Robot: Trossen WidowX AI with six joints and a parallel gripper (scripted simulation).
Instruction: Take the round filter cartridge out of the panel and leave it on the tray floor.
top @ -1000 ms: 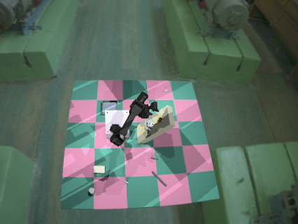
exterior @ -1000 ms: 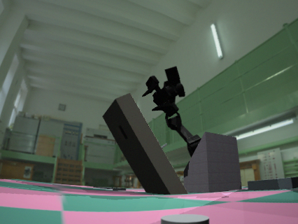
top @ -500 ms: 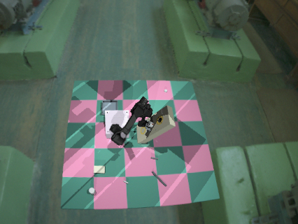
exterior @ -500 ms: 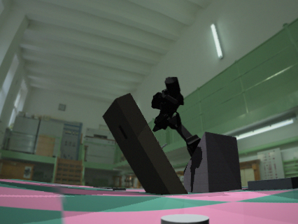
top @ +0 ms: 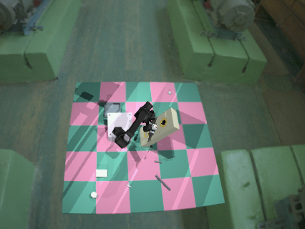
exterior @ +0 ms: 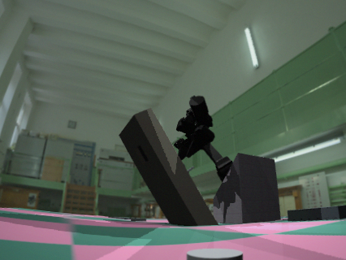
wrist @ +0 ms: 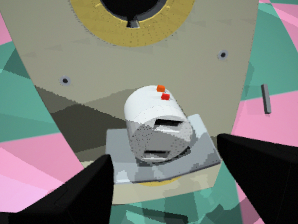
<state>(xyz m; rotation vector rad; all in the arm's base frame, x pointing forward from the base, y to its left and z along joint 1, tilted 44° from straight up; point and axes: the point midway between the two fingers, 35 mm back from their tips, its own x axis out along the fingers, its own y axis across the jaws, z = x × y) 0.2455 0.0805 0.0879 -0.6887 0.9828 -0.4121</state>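
Now: the round white cartridge 30 mm below my gripper tip and 20 mm ahead of it. From my gripper tip the other things lie so: beige service panel (60 mm ahead, 50 mm below); then square tray (310 mm behind, 290 mm to the left, 200 mm below); then cream block (410 mm behind, 320 mm to the right, 200 mm below).
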